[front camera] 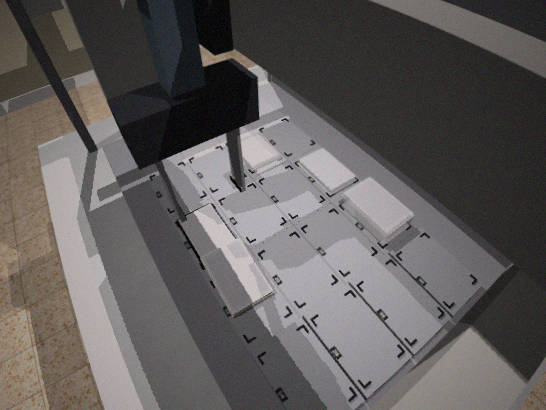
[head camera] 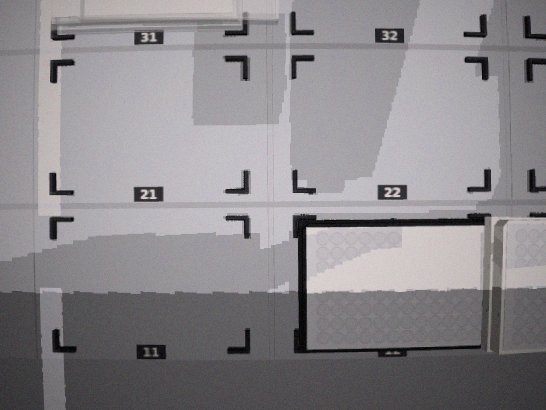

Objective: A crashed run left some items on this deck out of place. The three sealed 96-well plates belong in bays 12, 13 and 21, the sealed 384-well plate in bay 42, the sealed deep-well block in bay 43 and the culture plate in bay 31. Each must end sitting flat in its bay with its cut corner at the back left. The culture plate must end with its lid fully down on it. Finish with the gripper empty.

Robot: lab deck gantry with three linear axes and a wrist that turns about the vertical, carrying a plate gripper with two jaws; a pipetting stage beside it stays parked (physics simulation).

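Frame: origin at the robot's base, x right, y ahead, z up, level; millimetres.
Seen in the pictures: gripper, fingertip midpoint: (front camera: 209, 198); robot's base, origin of the base link: (front camera: 151, 177) (head camera: 59, 346).
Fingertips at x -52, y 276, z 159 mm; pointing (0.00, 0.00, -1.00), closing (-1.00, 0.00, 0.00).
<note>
Offsets run from my fingertips to a thing's middle. "spot": to the spot under its first point.
My gripper (front camera: 213, 204) is open, jaws wide apart, above the deck's front left. A white sealed 96-well plate {dx +9, dy -48, dz -152 mm} (front camera: 202, 225) (head camera: 395, 285) with black edges lies in bay 12. A second white well plate {dx +9, dy +70, dz -144 mm} (front camera: 242, 275) (head camera: 524, 300) sits higher, its left edge over the gap between bays 12 and 13; what bears it is hidden. A third 96-well plate cannot be made out. The culture plate {dx -205, dy -188, dz -144 mm} (front camera: 260, 152) (head camera: 160, 9) is at bay 31; its lid seems shifted right. The 384-well plate {dx -312, dy -48, dz -152 mm} (front camera: 327, 170) is at bay 42, the deep-well block {dx -301, dy +116, dz -111 mm} (front camera: 382, 206) at bay 43. Cut corners are unclear.
Black corner marks and number labels outline the bays. Bay 21 {spot: dx -99, dy -212, dz -159 mm} (head camera: 148, 125) lies between bay 11 {spot: dx -4, dy -213, dz -159 mm} (head camera: 148, 265) and the culture plate. The gantry's dark head (front camera: 190, 117) hides part of the back left in the front view. A dark wall (front camera: 400, 110) stands behind the deck.
</note>
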